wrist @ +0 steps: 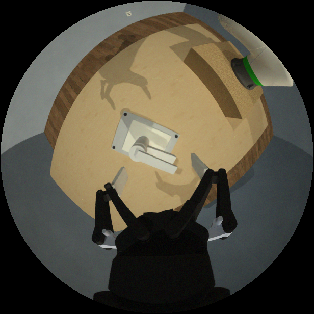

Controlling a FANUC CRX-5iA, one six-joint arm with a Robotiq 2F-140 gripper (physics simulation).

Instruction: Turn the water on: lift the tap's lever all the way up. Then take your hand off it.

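Note:
The tap is a white fitting on a light grey plate (119,132) with dark screws at its corners, left of the middle of the wrist view. Two pale bars run from its round body (139,146) toward the lower right. The nearer-looking flat bar appears to be the lever (156,162), and the bar beside it appears to be the spout (162,152). My gripper (157,166) is open, with its two pale finger pads wide apart. In this view the lever's free end shows in the gap between the pads, touching neither. How high the lever stands relative to the pads is hard to tell.
A tan block (212,75) stands at the upper right, with the arm's white and green base (267,67) on it. The pale table top (85,145) has a dark wooden edge (75,90). Gripper shadows fall above and below the tap.

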